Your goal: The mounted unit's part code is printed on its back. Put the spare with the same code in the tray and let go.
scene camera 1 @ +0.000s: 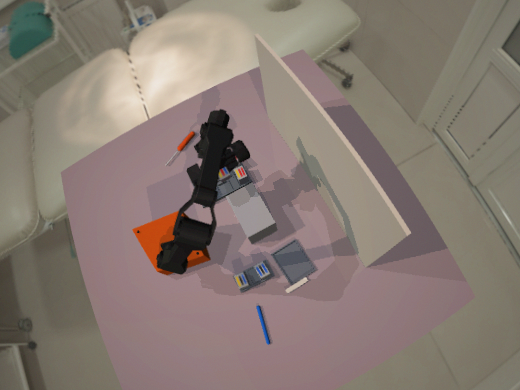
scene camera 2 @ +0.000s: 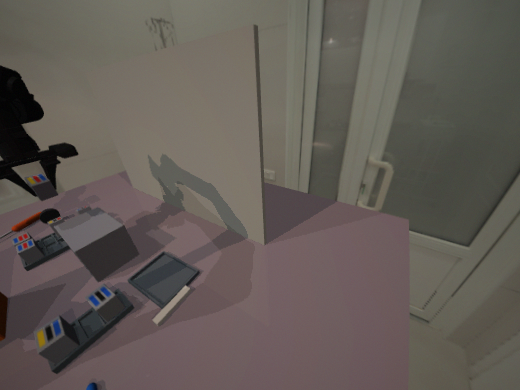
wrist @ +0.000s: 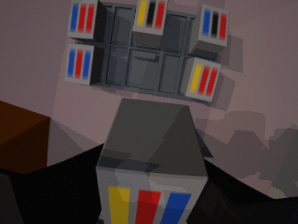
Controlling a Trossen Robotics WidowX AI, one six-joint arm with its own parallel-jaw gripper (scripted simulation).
Scene:
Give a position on a grey mounted unit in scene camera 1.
254,217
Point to a tall panel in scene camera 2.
At 186,120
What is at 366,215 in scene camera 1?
A tall panel.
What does my gripper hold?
A spare.

